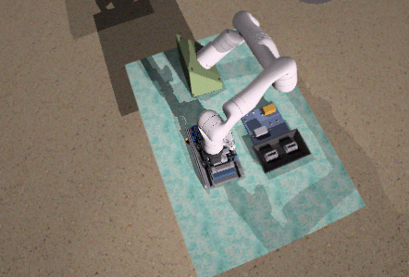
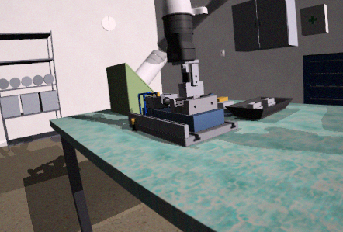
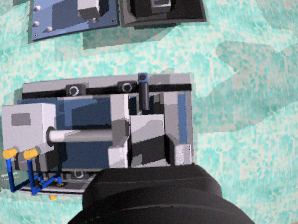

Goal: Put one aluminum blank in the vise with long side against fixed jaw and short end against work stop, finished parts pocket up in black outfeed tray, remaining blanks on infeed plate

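My gripper is now 3 cm above the gray blank. From my hand the other things lie so: fixed jaw: 7 cm below, 3 cm ahead, 1 cm to the left; then blue infeed plate: 28 cm to the left, 14 cm below, 14 cm behind; then vise: 11 cm below, 7 cm behind.
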